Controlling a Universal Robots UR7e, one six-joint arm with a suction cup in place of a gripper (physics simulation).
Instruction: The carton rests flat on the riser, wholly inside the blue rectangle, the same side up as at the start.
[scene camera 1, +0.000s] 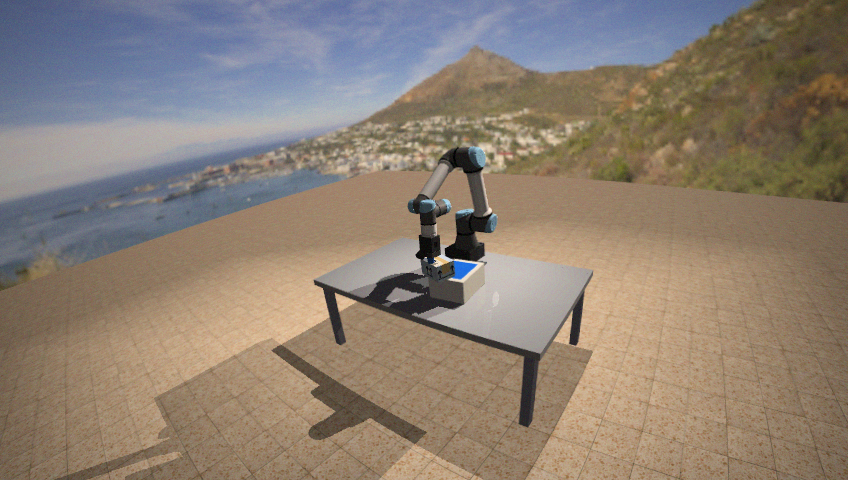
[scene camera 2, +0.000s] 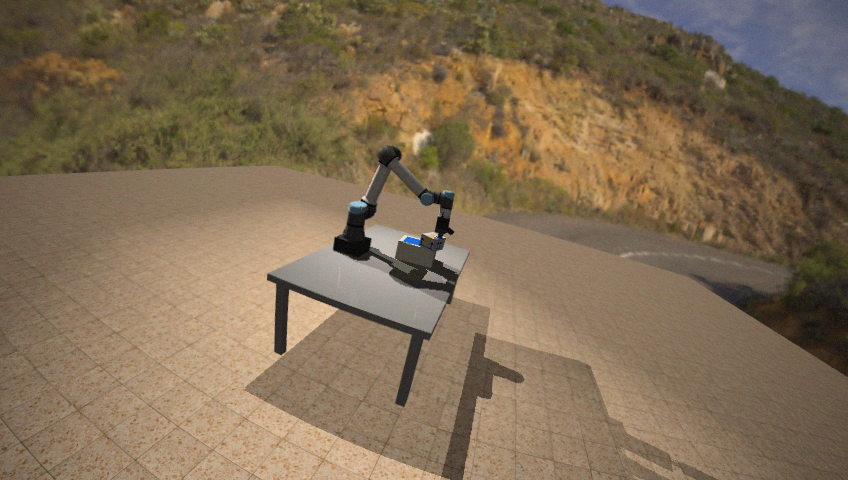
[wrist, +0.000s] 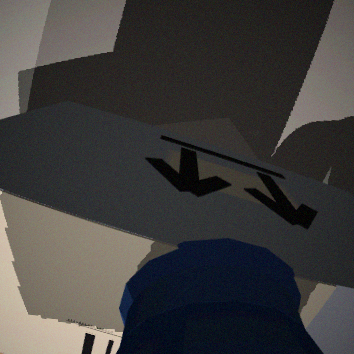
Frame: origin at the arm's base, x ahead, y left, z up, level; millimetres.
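Seen in the pictures: hand at its tool point: (scene camera 1: 431, 264) (scene camera 2: 439, 239) (wrist: 208, 274); arm's base at its link origin: (scene camera 1: 466, 245) (scene camera 2: 353, 237).
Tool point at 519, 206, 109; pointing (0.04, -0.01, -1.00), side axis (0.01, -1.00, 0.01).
Observation:
Pixels of each thing's top centre, then the offset from my tool point to it, as dx, dy, dz. Level surfaces: height alone.
- carton at its top centre: (scene camera 1: 436, 258) (scene camera 2: 434, 235) -43, +1, +16
- beige riser at its top centre: (scene camera 1: 457, 269) (scene camera 2: 419, 242) -146, +37, -75
- blue rectangle at its top centre: (scene camera 1: 457, 269) (scene camera 2: 419, 242) -146, +37, -75
- grey table at its surface level: dz -195
The carton (scene camera 1: 440, 275) (scene camera 2: 432, 240) (wrist: 90, 155), pale with an orange-tan band and black arrows, sits askew at one end of the beige riser (scene camera 1: 447, 291) (scene camera 2: 413, 255). It covers part of that end and appears to stick out past the riser's edge. Much of the blue rectangle (scene camera 1: 464, 268) (scene camera 2: 410, 240) shows beside it. My suction cup (scene camera 1: 430, 260) (scene camera 2: 440, 236) (wrist: 215, 255) is pressed on the carton's top, near the edge above an arrowed side, and looks shut on it. The carton's underside is hidden, so a small tilt or gap cannot be told.
The riser stands on the grey table (scene camera 1: 535, 297) (scene camera 2: 357, 291). The arm's black base (scene camera 1: 464, 248) (scene camera 2: 352, 245) is at the table's rear edge, behind the riser. Dark arm shadows lie across the table beside the riser.

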